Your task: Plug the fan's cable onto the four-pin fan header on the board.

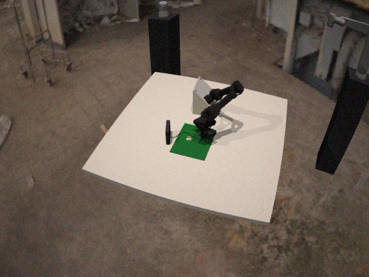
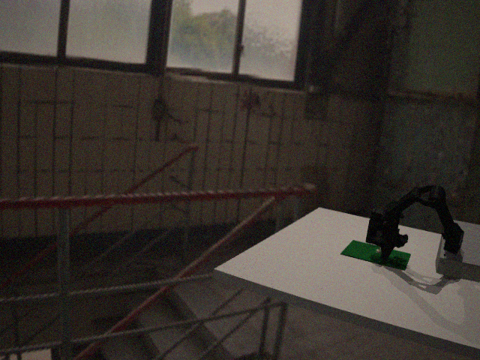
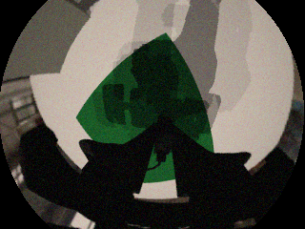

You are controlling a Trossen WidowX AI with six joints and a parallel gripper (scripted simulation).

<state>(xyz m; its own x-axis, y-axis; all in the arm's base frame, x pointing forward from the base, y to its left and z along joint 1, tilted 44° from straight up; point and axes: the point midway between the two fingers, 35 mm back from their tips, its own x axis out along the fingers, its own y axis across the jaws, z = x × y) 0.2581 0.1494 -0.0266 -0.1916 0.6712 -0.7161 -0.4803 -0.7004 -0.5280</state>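
Now: the pale four-pin header 60 mm ahead of my gripper tip, 90 mm to the right of it and 20 mm below it. The rest, counted from my gripper tip: green board (60 mm ahead, 50 mm to the right, 30 mm below); then dark plug (10 mm ahead, 10 mm above); then black fan (100 mm ahead, 210 mm to the right, 40 mm above).
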